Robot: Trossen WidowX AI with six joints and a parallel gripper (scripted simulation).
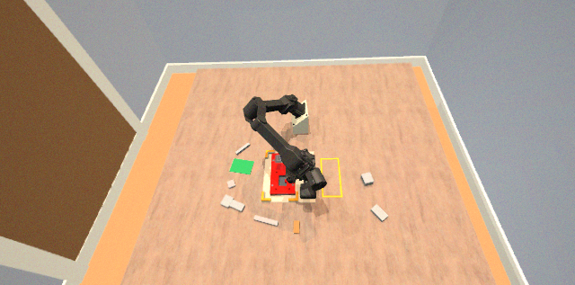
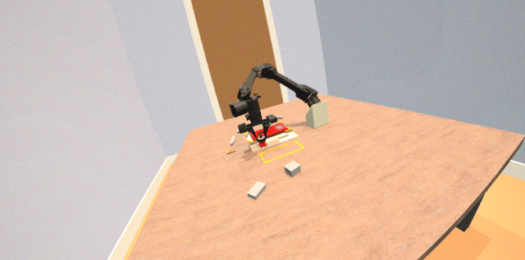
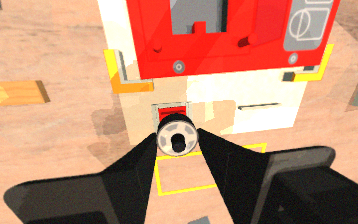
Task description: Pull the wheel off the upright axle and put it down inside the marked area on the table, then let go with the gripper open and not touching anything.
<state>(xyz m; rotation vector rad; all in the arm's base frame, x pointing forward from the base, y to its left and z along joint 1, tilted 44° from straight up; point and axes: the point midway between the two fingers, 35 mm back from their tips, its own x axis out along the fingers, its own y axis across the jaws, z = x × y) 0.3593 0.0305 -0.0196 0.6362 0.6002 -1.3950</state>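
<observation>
Right now my gripper tip is right at the wheel. Round my gripper tip: green patch 110 mm behind, 310 mm to the right, 40 mm below.
</observation>
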